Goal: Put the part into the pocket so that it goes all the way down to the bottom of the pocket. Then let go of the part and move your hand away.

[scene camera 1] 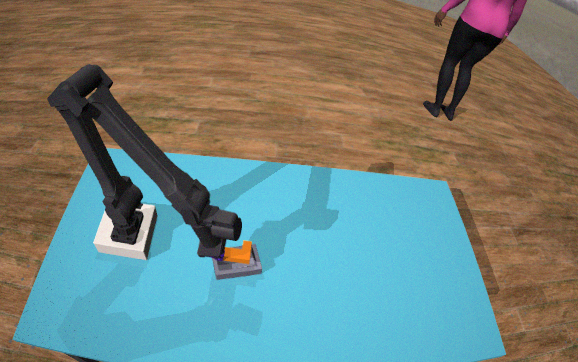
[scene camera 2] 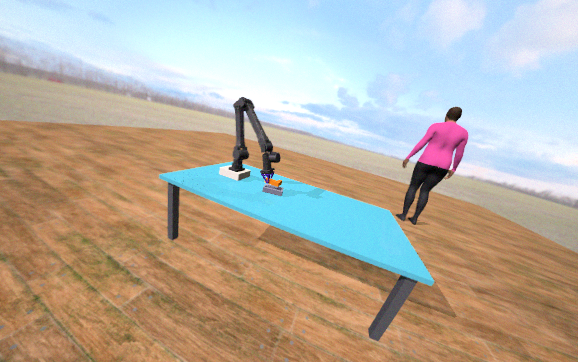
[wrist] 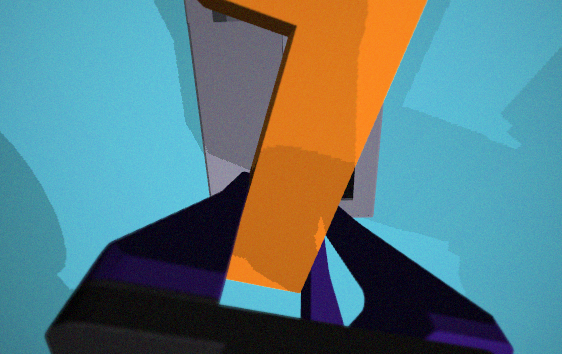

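Seen in the pictures: gripper, fingertip midpoint: [scene camera 1: 221, 255] [scene camera 2: 268, 182] [wrist: 278, 192]; arm's base, origin of the base link: [scene camera 1: 127, 227] [scene camera 2: 236, 169].
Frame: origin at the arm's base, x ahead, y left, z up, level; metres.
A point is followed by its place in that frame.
The part, an orange L-shaped piece [scene camera 1: 237, 255] @[x 0.363, y -0.060, z 0.032 m] [scene camera 2: 275, 183] @[x 0.375, y -0.068, z 0.021 m] [wrist: 315, 100] @[x 0.358, y -0.049, z 0.033 m], is between the fingers of my gripper [scene camera 1: 221, 256] @[x 0.315, y -0.049, z 0.001 m] [scene camera 2: 268, 179] @[x 0.315, y -0.049, z 0.001 m] [wrist: 278, 192] @[x 0.315, y -0.049, z 0.001 m], which is shut on the end of its long leg. The grey block with the pocket [scene camera 1: 239, 273] @[x 0.372, y -0.085, z -0.031 m] [scene camera 2: 272, 191] @[x 0.372, y -0.085, z -0.037 m] [wrist: 230, 90] @[x 0.351, y -0.015, z -0.021 m] lies on the table below. The part is above the block, with a gap visible in scene camera 2. In the wrist view the long leg slants relative to the block's sides. The part covers most of the pocket; small dark bits of it show at the upper left and right of the leg.
The blue table [scene camera 1: 375, 280] @[x 0.808, y -0.068, z -0.056 m] [scene camera 2: 325, 215] @[x 0.765, y -0.113, z -0.057 m] carries the block and the arm's white base [scene camera 1: 104, 232] @[x -0.076, y -0.034, z 0.000 m] [scene camera 2: 234, 173] @[x 0.037, y -0.075, z -0.009 m], left of the block. A person in a pink top [scene camera 1: 492, 20] [scene camera 2: 437, 145] stands on the wooden floor beyond the table. Arm shadows fall around the block.
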